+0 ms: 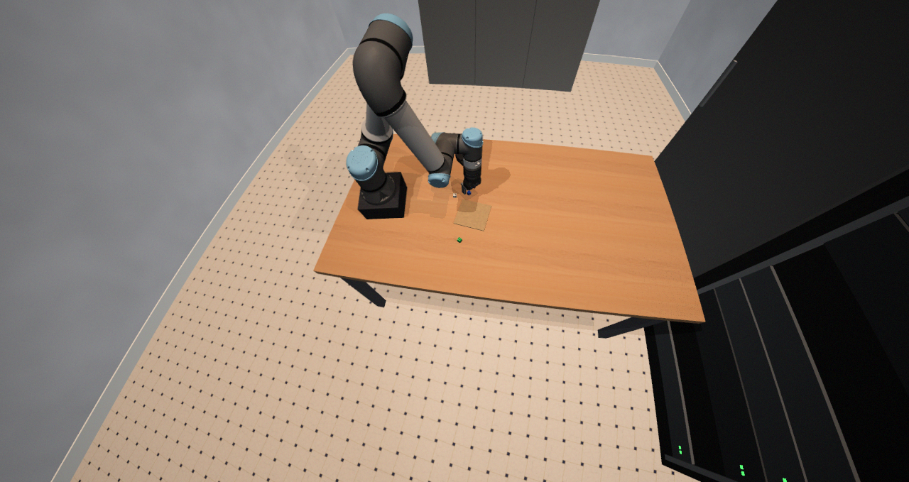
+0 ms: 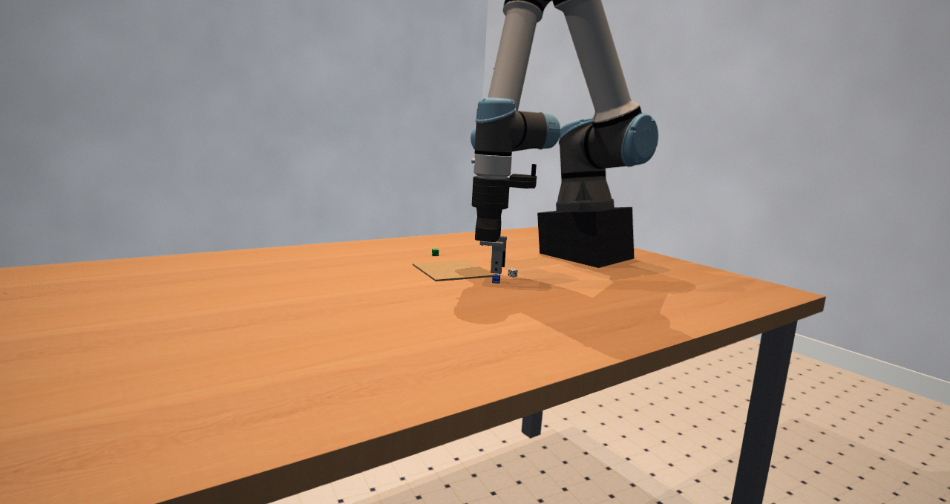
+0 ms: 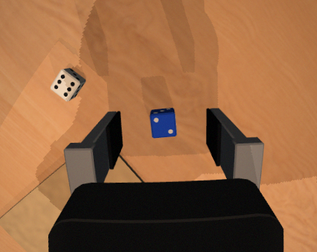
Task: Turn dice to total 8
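Right now the blue die is 4 cm below my hand. Also, from my hand: white die 6 cm behind, 3 cm to the right, 4 cm below; then green die 1 cm ahead, 26 cm to the right, 4 cm below; then mat 4 cm ahead, 12 cm to the right, 4 cm below.
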